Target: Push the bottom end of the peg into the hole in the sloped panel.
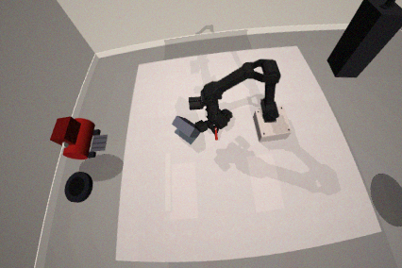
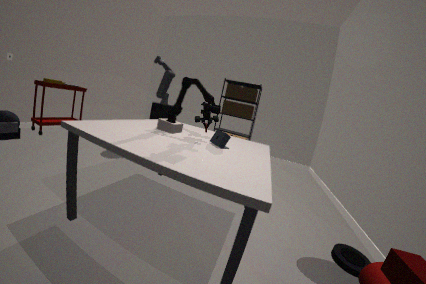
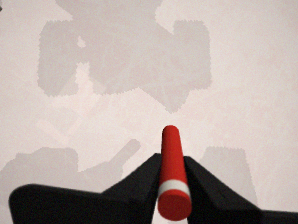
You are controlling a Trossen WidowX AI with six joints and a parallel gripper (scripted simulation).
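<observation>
The sloped panel lies 160 mm ahead of my gripper tip, 60 mm to the right of it and 40 mm below it. Round my gripper tip: red round peg 10 mm to the right, 20 mm above.
</observation>
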